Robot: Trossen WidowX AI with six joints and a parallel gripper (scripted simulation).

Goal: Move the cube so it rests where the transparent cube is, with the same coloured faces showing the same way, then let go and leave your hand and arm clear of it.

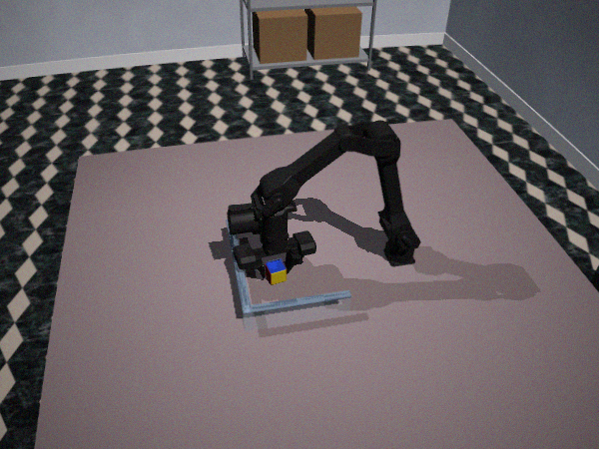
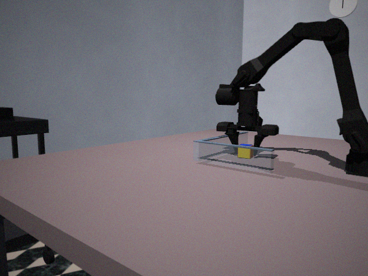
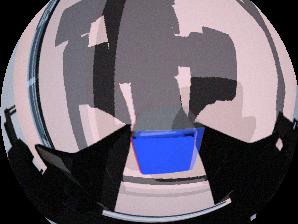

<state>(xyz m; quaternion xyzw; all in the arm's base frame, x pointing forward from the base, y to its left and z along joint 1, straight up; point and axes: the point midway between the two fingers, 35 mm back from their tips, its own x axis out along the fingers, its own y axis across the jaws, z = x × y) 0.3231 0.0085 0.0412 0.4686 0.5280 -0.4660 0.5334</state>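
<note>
The transparent cube is 20 mm below my hand.
</note>
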